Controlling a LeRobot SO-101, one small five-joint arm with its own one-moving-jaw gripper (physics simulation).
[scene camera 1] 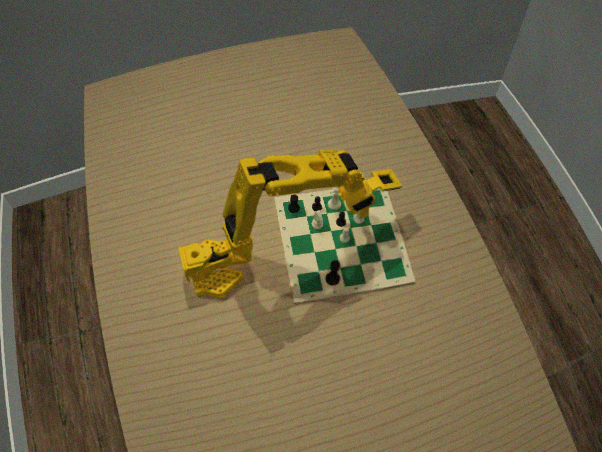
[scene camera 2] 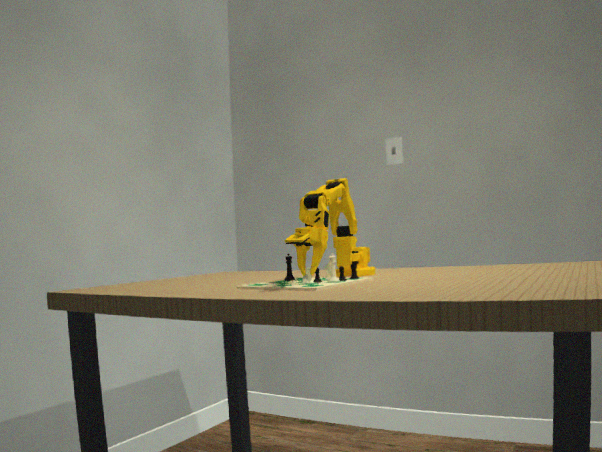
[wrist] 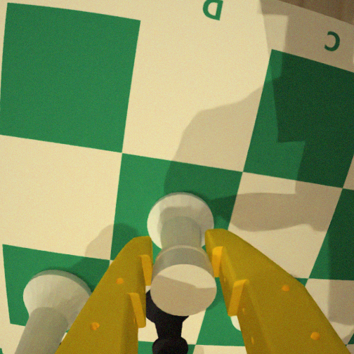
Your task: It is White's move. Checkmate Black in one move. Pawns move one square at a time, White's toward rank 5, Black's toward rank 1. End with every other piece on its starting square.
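Frame: origin at the arm's base, x ahead, y left, z up, level; millimetres.
Where they show: hand at its tool point: (scene camera 1: 359, 208) (scene camera 2: 311, 272); arm's base at its link origin: (scene camera 1: 224, 267).
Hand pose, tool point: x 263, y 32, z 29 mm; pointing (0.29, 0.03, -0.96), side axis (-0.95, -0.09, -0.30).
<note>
Things, the pixels of their top centre, and the offset from my tool point. "spot": a spot on its surface instead. Level surfaces: height alone.
- white flat-topped rook at its top centre: (scene camera 1: 360, 208) (scene camera 2: 308, 267) 11 mm up, 3 mm back, 8 mm right
- board at a spot on its surface: (scene camera 1: 411, 278) spot: 23 mm down, 45 mm ahead, 154 mm right
- small white piece at its top centre: (scene camera 1: 346, 229) 8 mm up, 43 mm back, 40 mm right
- black king at its top centre: (scene camera 1: 335, 261) (scene camera 2: 288, 253) 40 mm up, 90 mm back, 110 mm right
- black piece at its top centre: (scene camera 1: 294, 197) (scene camera 2: 353, 264) 10 mm up, 110 mm back, 49 mm left
- wooden table at its surface level: 29 mm down
My gripper (scene camera 1: 363, 215) (scene camera 2: 308, 270) (wrist: 179, 236) is shut on a white flat-topped rook (scene camera 1: 358, 219) (scene camera 2: 308, 277) (wrist: 183, 287); the jaws press on its two sides. The rook stands upright on D2 of the board (scene camera 1: 411, 278) (wrist: 240, 30). A black pawn (scene camera 1: 341, 220) (wrist: 169, 320) is behind it on D3. A white piece (scene camera 1: 334, 201) (wrist: 56, 295) stands on E3. A small white piece (scene camera 1: 345, 236) is on C3, mostly hidden by the right jaw in the wrist view. Another white piece (scene camera 1: 317, 221) is on D4. The black king (scene camera 1: 333, 276) (scene camera 2: 288, 269) is on A4.
A black pawn (scene camera 1: 317, 204) stands on E4 and a black piece (scene camera 1: 294, 204) on E5, in the corner nearer the arm's base. The arm reaches over the E side of the board. The wooden table (scene camera 1: 190, 380) (scene camera 2: 450, 285) extends around the board.
</note>
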